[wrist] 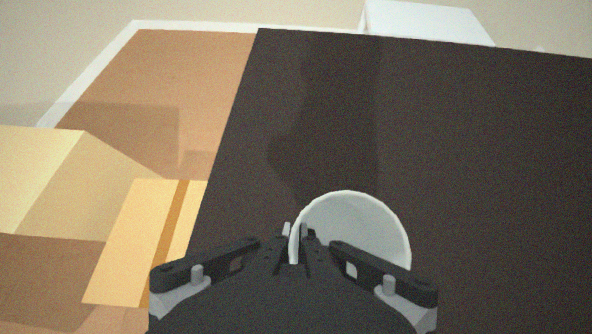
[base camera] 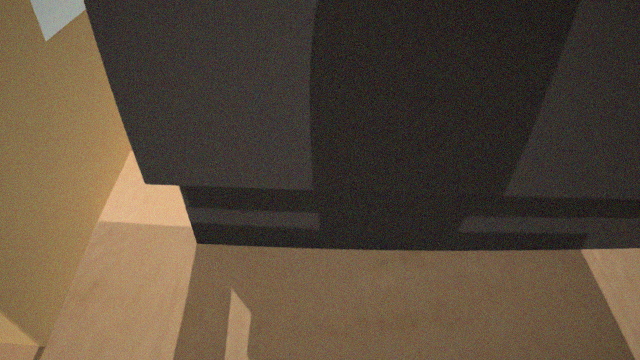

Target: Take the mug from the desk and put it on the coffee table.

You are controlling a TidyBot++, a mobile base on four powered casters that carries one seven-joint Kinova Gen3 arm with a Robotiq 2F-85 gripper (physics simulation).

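Frame: origin at the arm's base, x ahead, y left, z up, level; metres.
Seen in the pictures: gripper, fingertip midpoint: (wrist: 295, 232).
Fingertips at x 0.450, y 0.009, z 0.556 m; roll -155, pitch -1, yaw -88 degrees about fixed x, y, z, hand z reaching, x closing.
Observation:
A point is followed by its place in that frame.
A white mug (wrist: 357, 225) {x 0.465, y -0.057, z 0.534 m} shows at the lower middle of the wrist view, its round mouth facing the camera. My gripper (wrist: 295, 232) {x 0.450, y 0.009, z 0.556 m} is shut on the mug's left rim, one fingertip on each side of the wall. The mug is over a broad dark top, which looks like the coffee table (wrist: 475, 150) {x 0.593, y -0.253, z 0.514 m}; its dark front (base camera: 210, 100) {x 0.310, y 0.064, z -0.169 m} fills much of the base camera view. Whether the mug's base touches the top is hidden. The mug and gripper do not show in the base camera view. I cannot make out the desk for certain.
Left of the dark top are a pale yellow block-like piece (wrist: 35, 175) {x 0.572, y 0.881, z 0.214 m} and a light orange panel (wrist: 130, 240) {x 0.413, y 0.633, z 0.010 m} with a darker stripe. A white piece of furniture (wrist: 420, 22) {x 2.090, y -0.820, z 0.054 m} stands beyond the far edge. A yellowish upright surface (base camera: 45, 150) {x 0.372, y 0.266, z -0.266 m} is at the base camera's left.

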